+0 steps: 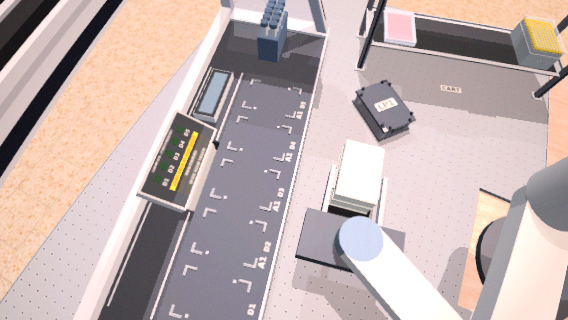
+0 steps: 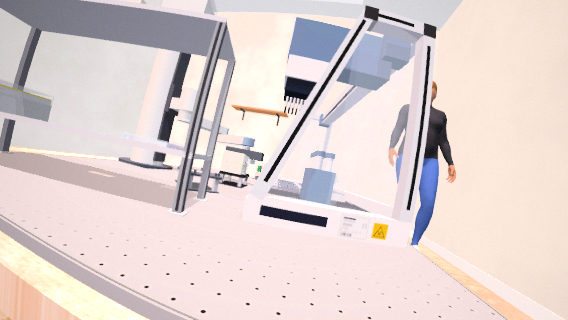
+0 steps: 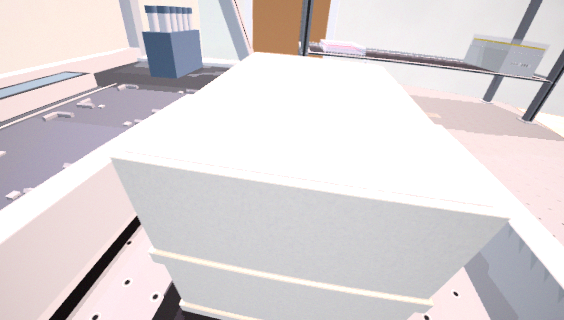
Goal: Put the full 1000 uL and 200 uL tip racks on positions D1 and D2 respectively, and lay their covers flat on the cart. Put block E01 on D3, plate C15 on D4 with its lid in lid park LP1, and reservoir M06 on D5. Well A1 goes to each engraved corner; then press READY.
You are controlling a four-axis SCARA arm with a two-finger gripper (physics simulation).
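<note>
My gripper (image 1: 355, 192) (image 3: 306, 127) has a finger along each side of a tall white box (image 1: 357, 172) (image 2: 233, 162) (image 3: 310, 225) and is shut on it. The box is upright, with stepped ledges low down; its contents are hidden. The deck (image 1: 255, 175) (image 3: 75, 145) shows corner marks for D1 to D5. The dark lid park LP1 (image 1: 384, 114) stands right of the deck. A rack with yellow tips (image 1: 542, 42) (image 3: 507, 56) and a pink plate (image 1: 400, 28) (image 3: 342, 47) stand on the cart shelf. A panel (image 1: 175, 160) lists D1 to D5.
A blue tube rack (image 1: 272, 42) (image 2: 317, 185) (image 3: 172, 52) stands at the deck's far end. A low device with a light-blue window (image 1: 215, 95) lies beside the deck. Dark cart posts (image 1: 371, 37) (image 2: 202, 120) rise near the lid park. A person (image 2: 435, 130) stands behind the frame.
</note>
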